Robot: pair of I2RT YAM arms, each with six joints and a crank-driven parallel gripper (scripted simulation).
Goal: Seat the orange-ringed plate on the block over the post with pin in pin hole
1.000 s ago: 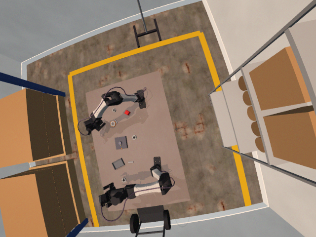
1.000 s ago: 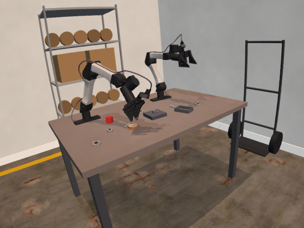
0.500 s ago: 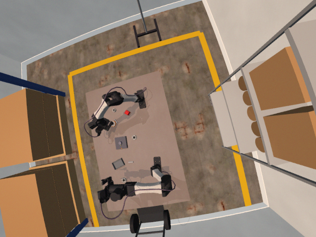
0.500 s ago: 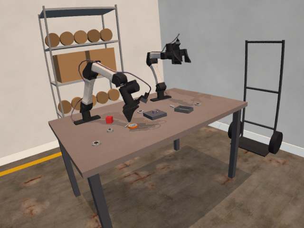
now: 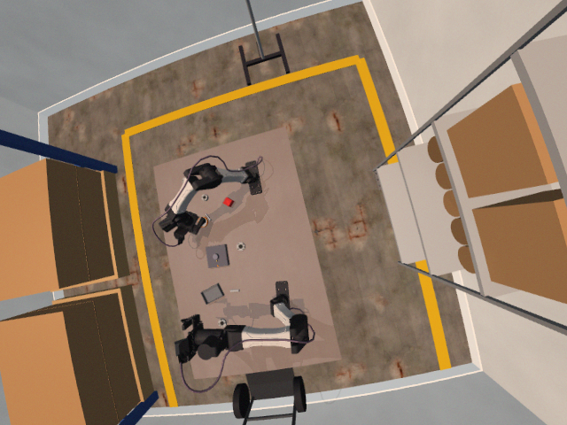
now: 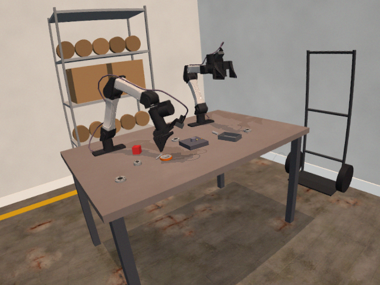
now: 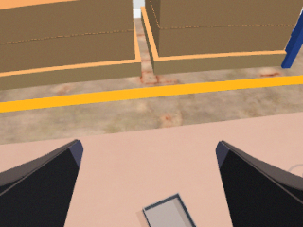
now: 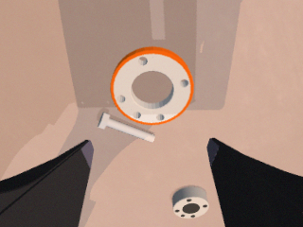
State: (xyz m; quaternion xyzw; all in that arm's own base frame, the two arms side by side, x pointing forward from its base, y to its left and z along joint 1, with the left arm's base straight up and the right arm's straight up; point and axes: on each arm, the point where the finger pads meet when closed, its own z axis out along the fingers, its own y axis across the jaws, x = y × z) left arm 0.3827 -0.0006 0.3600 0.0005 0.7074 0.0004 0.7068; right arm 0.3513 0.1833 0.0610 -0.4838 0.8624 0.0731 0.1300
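Note:
The orange-ringed plate lies 6 cm below my right hand, 1 cm to the left of it and 1 cm ahead of it. From my right hand the other things lie so: dark block 26 cm to the left, 4 cm below, 4 cm behind; then bolt 6 cm below, 3 cm behind; then red cube 18 cm behind, 6 cm to the right, 4 cm below.

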